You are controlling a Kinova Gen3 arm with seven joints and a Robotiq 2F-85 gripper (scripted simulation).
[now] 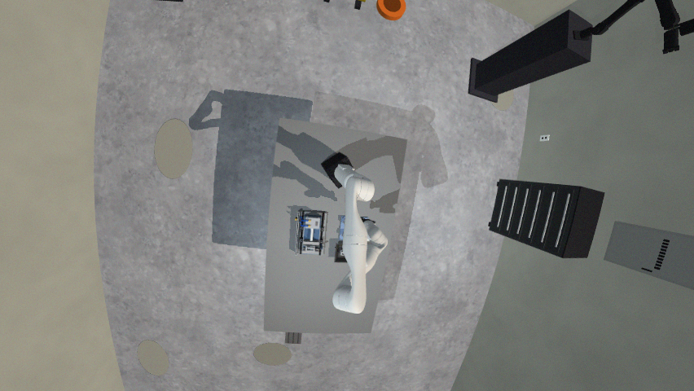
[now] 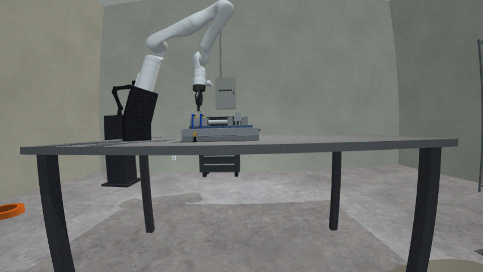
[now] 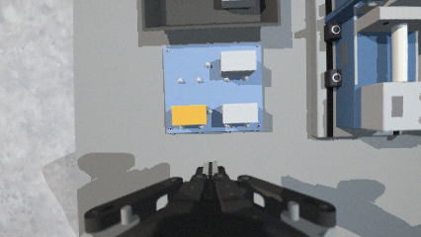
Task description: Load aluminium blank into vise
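Now: the white rod 29 cm to the right of my hand, 15 cm ahead of it and 9 cm below it. From my hand the other things lie so: brass blank (15 cm below, 6 cm ahead, 4 cm to the left); vise (29 cm to the right, 16 cm ahead, 13 cm below).
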